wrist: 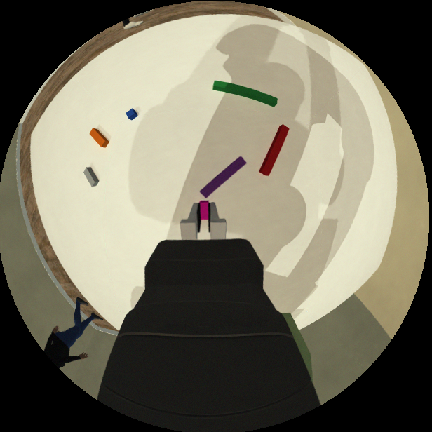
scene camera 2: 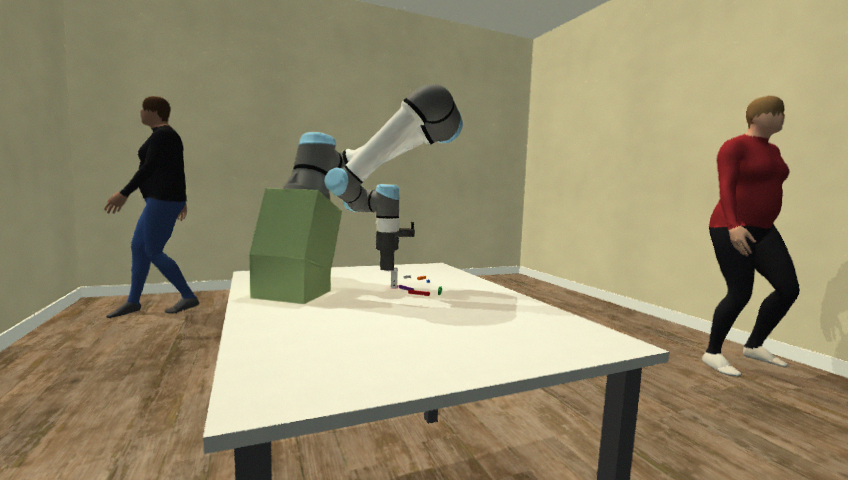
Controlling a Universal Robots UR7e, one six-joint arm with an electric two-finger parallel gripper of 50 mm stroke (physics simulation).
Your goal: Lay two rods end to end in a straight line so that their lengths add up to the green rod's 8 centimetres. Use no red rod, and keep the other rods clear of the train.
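Pixels of known places: gripper, fingertip midpoint: (scene camera 2: 394,286); arm's base, origin of the base link: (scene camera 2: 305,200).
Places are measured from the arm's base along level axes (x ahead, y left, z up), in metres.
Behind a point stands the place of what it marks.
My gripper (scene camera 2: 393,286) @(x 0.289, y -0.048, z -0.287 m) (wrist: 204,211) is shut on a short magenta rod (wrist: 204,208), low at the table; whether the rod touches the table I cannot tell. A purple rod (scene camera 2: 406,287) @(x 0.323, y -0.084, z -0.282 m) (wrist: 223,177) lies slanted just beyond the fingertips, its near end close to the magenta rod but at an angle to it. The green rod (scene camera 2: 439,290) @(x 0.415, y -0.151, z -0.281 m) (wrist: 245,93) lies farther off in the wrist view. A red rod (scene camera 2: 418,292) @(x 0.342, y -0.151, z -0.284 m) (wrist: 274,150) lies right of the purple one. A small blue block (scene camera 2: 427,281) @(x 0.431, y 0.007, z -0.286 m) (wrist: 131,114), an orange rod (scene camera 2: 421,277) @(x 0.428, y 0.066, z -0.283 m) (wrist: 99,137) and a grey rod (scene camera 2: 407,276) @(x 0.382, y 0.096, z -0.284 m) (wrist: 91,176) lie at the left in the wrist view.
The white table (scene camera 2: 380,362) @(x 0.101, y -0.631, z -0.291 m) (wrist: 90,215) carries all the rods. The green robot pedestal (scene camera 2: 285,237) @(x -0.064, y -0.128, z -0.106 m) (wrist: 300,345) stands at its left in the scene view. Two people, one in black (scene camera 2: 160,160) and one in red (scene camera 2: 751,178), are beyond the table's edges.
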